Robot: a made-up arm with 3 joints. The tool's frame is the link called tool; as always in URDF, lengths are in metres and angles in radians. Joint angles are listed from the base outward.
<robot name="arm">
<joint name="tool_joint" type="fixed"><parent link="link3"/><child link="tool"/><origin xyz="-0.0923 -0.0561 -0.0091"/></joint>
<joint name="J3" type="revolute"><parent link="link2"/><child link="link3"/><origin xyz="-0.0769 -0.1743 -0.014"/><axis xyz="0 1 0"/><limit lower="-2.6" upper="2.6"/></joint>
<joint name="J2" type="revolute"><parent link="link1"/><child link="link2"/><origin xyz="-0.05 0.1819 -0.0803"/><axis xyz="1 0 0"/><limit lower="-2.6" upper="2.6"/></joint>
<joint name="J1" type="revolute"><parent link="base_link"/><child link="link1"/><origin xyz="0 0 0.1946"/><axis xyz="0 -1 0"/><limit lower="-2.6" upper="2.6"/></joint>
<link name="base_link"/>
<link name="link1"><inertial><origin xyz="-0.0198 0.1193 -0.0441"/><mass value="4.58"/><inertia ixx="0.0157" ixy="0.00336" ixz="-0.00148" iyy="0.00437" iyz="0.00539" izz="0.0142"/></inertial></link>
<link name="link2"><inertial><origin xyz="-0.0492 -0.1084 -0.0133"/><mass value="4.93"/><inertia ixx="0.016" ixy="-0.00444" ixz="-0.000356" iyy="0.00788" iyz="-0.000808" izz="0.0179"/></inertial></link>
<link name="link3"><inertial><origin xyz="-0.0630 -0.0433 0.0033"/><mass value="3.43"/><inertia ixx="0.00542" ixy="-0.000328" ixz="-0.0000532" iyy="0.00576" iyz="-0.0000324" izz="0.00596"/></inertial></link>
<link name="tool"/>
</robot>
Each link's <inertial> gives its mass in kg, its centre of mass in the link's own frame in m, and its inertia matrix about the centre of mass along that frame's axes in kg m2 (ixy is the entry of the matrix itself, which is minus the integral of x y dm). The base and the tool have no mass. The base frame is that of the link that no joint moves.
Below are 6 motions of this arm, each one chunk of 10 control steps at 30 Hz.
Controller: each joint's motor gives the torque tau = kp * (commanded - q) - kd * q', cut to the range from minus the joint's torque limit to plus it. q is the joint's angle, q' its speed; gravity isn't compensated. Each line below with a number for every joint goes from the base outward.
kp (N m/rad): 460 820 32
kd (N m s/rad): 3.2 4 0.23
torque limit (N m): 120 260 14
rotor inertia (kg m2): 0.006 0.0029 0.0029
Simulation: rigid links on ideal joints. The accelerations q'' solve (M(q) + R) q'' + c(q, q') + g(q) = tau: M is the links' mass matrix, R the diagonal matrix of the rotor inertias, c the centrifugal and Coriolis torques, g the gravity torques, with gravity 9.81 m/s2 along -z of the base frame. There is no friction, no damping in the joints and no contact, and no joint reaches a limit. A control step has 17 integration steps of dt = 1/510 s. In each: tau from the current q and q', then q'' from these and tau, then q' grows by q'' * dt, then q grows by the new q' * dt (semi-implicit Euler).
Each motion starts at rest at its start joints. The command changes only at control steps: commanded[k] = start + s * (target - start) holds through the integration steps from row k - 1 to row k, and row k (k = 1, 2, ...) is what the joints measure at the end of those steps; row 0 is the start. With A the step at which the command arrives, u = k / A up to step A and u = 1 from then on. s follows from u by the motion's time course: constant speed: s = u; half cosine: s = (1 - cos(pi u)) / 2; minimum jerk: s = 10 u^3 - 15 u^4 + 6 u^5; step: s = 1 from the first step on.
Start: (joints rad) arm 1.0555 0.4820 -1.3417
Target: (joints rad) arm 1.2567 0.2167 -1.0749
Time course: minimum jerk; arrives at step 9
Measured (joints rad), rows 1 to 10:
1: 1.0470 0.4881 -1.3243
2: 1.0500 0.4642 -1.2537
3: 1.0724 0.4114 -1.1867
4: 1.1123 0.3598 -1.1429
5: 1.1678 0.3081 -1.1145
6: 1.2161 0.2626 -1.1096
7: 1.2407 0.2341 -1.0950
8: 1.2425 0.2218 -1.0549
9: 1.2311 0.2203 -1.0184
10: 1.2253 0.2184 -1.0017

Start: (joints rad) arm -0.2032 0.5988 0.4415
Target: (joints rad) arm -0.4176 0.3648 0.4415
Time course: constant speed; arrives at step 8
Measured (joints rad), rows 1 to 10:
1: -0.1952 0.5737 0.3875
2: -0.2064 0.5524 0.3560
3: -0.2430 0.5203 0.3497
4: -0.2915 0.4844 0.3852
5: -0.3299 0.4490 0.4321
6: -0.3512 0.4203 0.4497
7: -0.3646 0.3968 0.4193
8: -0.3827 0.3726 0.3727
9: -0.4018 0.3753 0.4071
10: -0.3931 0.3716 0.4397

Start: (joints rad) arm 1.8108 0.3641 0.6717
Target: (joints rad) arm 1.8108 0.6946 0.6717
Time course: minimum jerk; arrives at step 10
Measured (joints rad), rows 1 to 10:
1: 1.7874 0.3696 0.6451
2: 1.7583 0.3810 0.6233
3: 1.7525 0.4196 0.6657
4: 1.7690 0.4795 0.6881
5: 1.7853 0.5502 0.6470
6: 1.7892 0.6144 0.5925
7: 1.7828 0.6608 0.5855
8: 1.7740 0.6848 0.6181
9: 1.7688 0.6916 0.6458
10: 1.7686 0.6907 0.6472

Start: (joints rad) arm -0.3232 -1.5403 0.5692
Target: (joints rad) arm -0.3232 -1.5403 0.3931
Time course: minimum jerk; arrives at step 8
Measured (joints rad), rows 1 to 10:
1: -0.3064 -1.5387 0.5863
2: -0.2905 -1.5434 0.5680
3: -0.2955 -1.5412 0.5227
4: -0.3067 -1.5377 0.4708
5: -0.3065 -1.5388 0.4303
6: -0.2986 -1.5396 0.4082
7: -0.2963 -1.5394 0.3931
8: -0.3006 -1.5385 0.3894
9: -0.3037 -1.5392 0.3975
10: -0.3024 -1.5404 0.4074

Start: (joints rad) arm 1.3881 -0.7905 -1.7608
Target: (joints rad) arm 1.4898 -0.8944 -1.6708
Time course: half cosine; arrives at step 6
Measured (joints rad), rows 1 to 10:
1: 1.3963 -0.7973 -1.7128
2: 1.4203 -0.8200 -1.6394
3: 1.4455 -0.8495 -1.6131
4: 1.4686 -0.8767 -1.6245
5: 1.4853 -0.8926 -1.6248
6: 1.4903 -0.8945 -1.6026
7: 1.4907 -0.8923 -1.5887
8: 1.4908 -0.8930 -1.5981
9: 1.4891 -0.8938 -1.6124
10: 1.4890 -0.8938 -1.6137

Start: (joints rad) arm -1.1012 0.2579 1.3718
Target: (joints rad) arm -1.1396 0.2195 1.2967
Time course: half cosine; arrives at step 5
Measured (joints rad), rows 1 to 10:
1: -1.0798 0.2556 1.3961
2: -1.0671 0.2586 1.4323
3: -1.0824 0.2422 1.4126
4: -1.1171 0.2223 1.3482
5: -1.1325 0.2152 1.3066
6: -1.1171 0.2239 1.3275
7: -1.0963 0.2329 1.3673
8: -1.0964 0.2318 1.3782
9: -1.1116 0.2245 1.3559
10: -1.1200 0.2212 1.3330

